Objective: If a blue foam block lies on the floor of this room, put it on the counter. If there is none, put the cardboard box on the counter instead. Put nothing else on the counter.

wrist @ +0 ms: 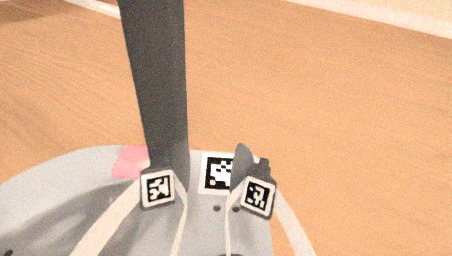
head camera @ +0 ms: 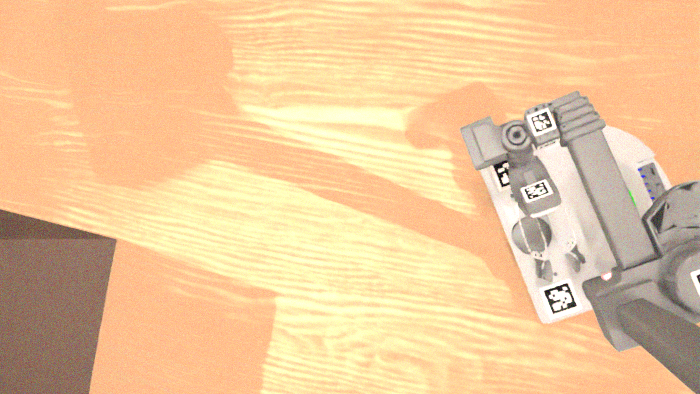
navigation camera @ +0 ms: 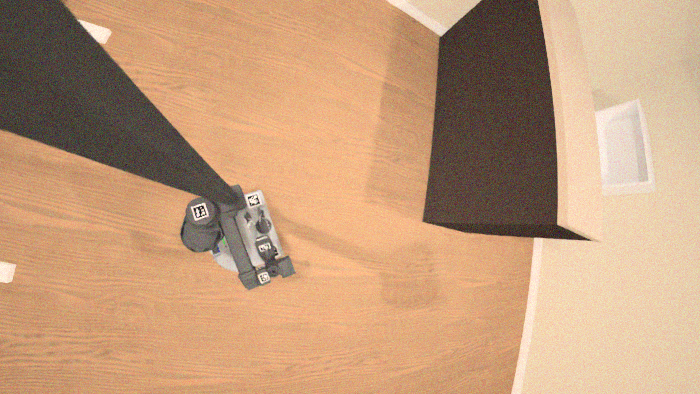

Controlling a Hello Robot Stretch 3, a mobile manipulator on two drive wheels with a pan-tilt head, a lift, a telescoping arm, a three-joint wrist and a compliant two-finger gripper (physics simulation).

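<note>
The counter [navigation camera: 495,120] has dark brown sides and a pale top; it stands at the right of the navigation view against a cream wall. A dark brown side surface, apparently the counter's [head camera: 50,310], shows at the lower left of the head view. My gripper [head camera: 560,265] [navigation camera: 254,216] [wrist: 212,158] is open and empty, its fingers apart above my pale base. It is folded in beside the mast, away from the counter. No blue foam block and no cardboard box show in these views.
A white, shallow, open tray-like thing [navigation camera: 622,150] is at the wall beyond the counter top. A white baseboard [navigation camera: 525,320] runs along the wall. Small white pieces [navigation camera: 99,33] [navigation camera: 6,272] show at the left of the navigation view. My dark mast [wrist: 157,75] crosses the wrist view.
</note>
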